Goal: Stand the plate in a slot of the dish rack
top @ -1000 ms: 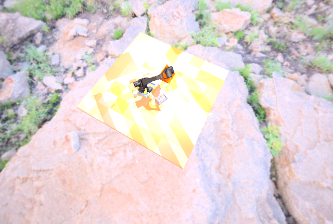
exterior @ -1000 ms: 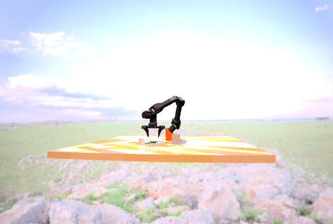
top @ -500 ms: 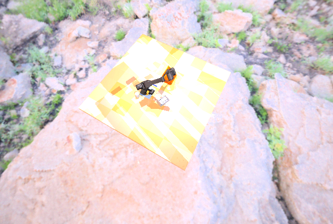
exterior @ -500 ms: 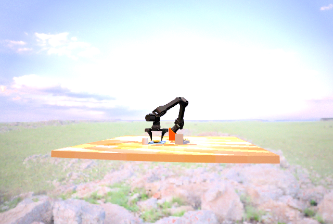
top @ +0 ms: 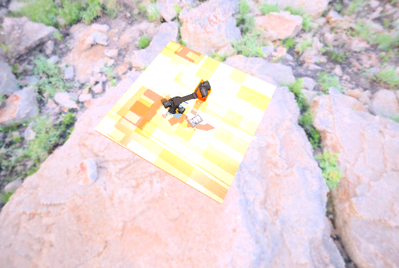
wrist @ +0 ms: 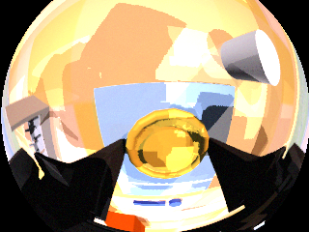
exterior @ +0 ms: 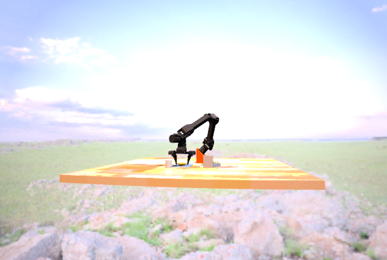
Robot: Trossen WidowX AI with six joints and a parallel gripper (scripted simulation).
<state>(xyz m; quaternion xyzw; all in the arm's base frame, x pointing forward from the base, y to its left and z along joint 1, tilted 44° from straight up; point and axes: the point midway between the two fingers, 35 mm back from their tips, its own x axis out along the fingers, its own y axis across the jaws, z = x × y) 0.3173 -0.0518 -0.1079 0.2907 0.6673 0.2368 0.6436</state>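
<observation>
My gripper tip is now 10 mm below the yellow plate. From my gripper tip the other things lie so: dish rack: 10 mm ahead, 210 mm to the left, 20 mm above; then pale cup: 80 mm ahead, 80 mm to the right, 20 mm above; then light blue mat: 20 mm behind.
</observation>
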